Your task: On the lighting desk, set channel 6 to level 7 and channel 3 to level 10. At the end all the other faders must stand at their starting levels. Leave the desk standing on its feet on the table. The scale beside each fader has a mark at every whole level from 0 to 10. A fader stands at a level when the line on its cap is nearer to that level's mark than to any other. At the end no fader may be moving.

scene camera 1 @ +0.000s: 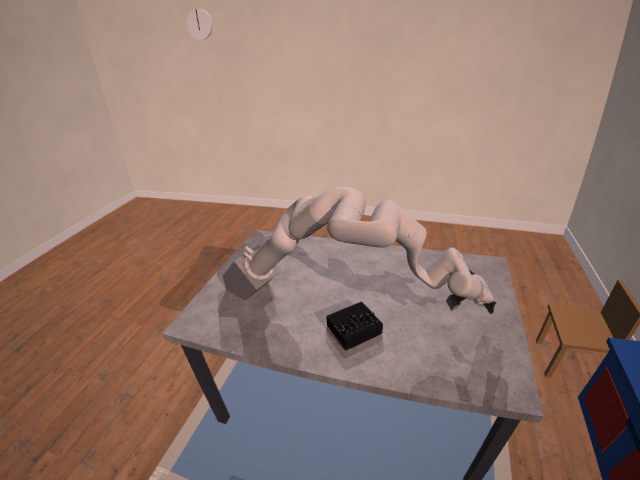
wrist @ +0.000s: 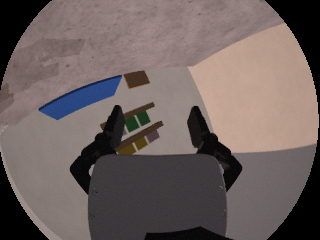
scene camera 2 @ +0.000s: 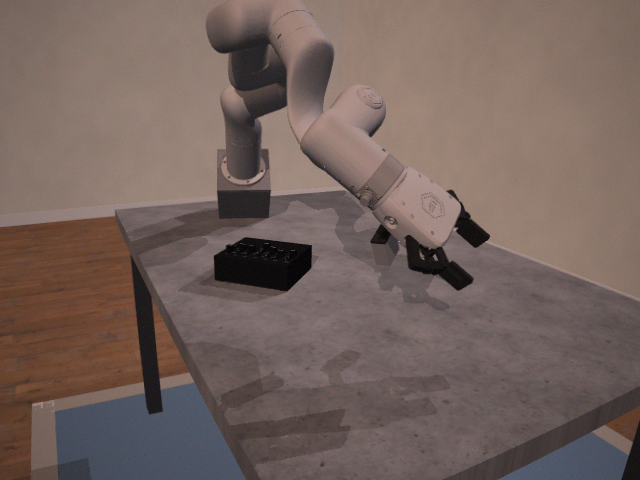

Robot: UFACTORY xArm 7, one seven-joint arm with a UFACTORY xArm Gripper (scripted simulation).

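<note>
You'd find my gripper (scene camera 2: pixel 475 263) in the scene, and the wrist view has my gripper (wrist: pixel 156 113) too.
</note>
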